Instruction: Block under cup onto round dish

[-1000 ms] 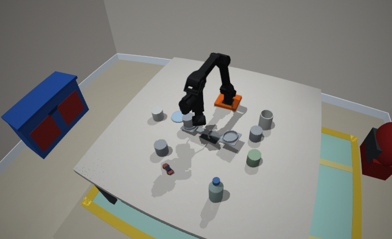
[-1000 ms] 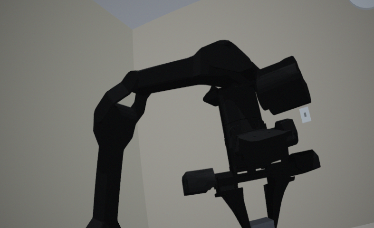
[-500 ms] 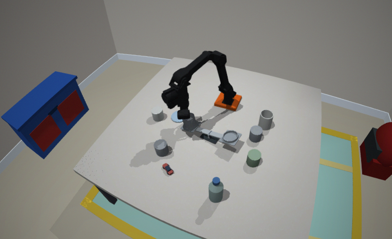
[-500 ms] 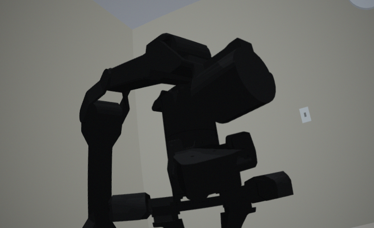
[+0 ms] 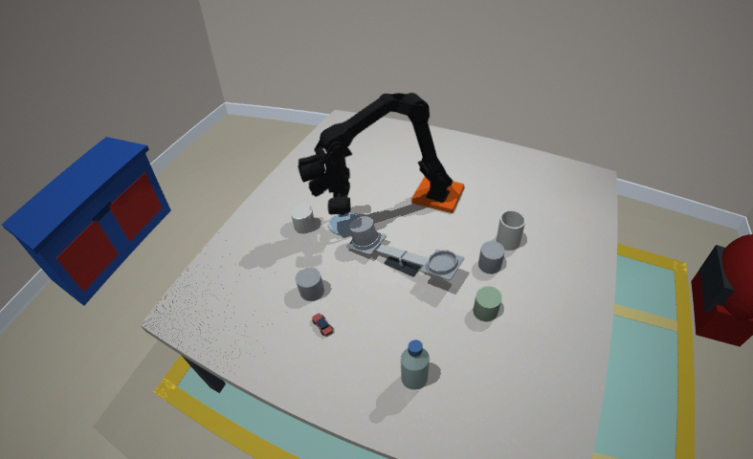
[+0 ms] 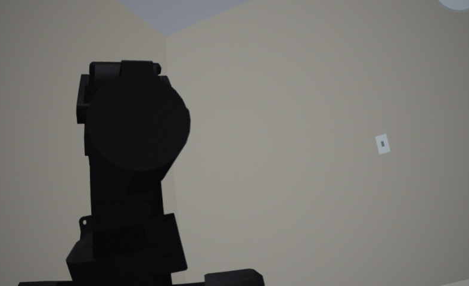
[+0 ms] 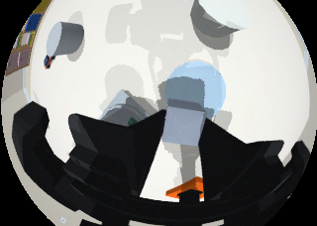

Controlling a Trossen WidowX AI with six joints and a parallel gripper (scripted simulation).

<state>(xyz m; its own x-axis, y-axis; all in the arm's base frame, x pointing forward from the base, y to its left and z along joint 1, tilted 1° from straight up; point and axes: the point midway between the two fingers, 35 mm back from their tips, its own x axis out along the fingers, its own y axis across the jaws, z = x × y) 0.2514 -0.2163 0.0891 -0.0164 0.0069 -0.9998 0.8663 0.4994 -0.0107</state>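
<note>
Right now the pale blue round dish is 8 cm below my gripper tip, 2 cm to the right of it and 2 cm behind it. The rest, counted from my gripper tip: grey block (1 cm above); then toy car (34 cm ahead, 12 cm to the left, 7 cm below); then white cylinder (15 cm to the right, 5 cm below, 4 cm ahead).
</note>
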